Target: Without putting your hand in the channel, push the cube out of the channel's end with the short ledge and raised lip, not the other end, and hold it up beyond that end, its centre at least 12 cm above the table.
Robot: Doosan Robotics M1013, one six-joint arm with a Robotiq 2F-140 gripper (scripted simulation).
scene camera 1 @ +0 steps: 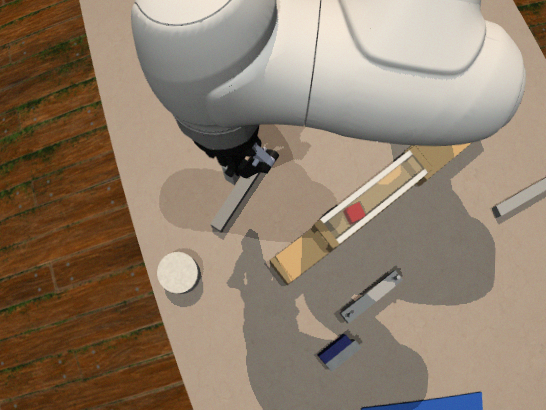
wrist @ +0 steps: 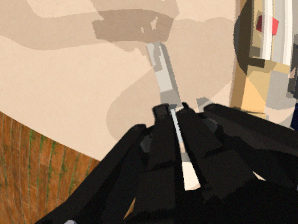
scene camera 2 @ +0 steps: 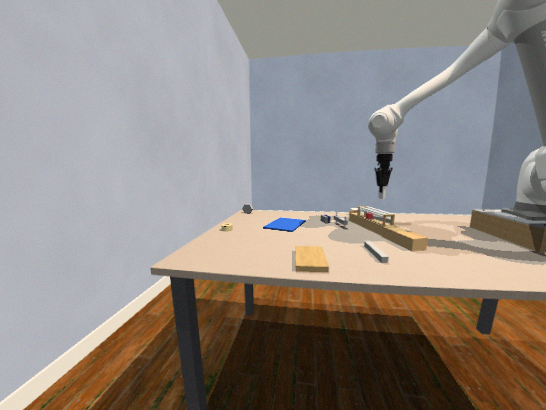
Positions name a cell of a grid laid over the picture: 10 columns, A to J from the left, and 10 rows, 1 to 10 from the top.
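A wooden plank appears in scene camera 2 (F7). In scene camera 1 the plank is out of frame, and in the wrist view it is out of frame too.
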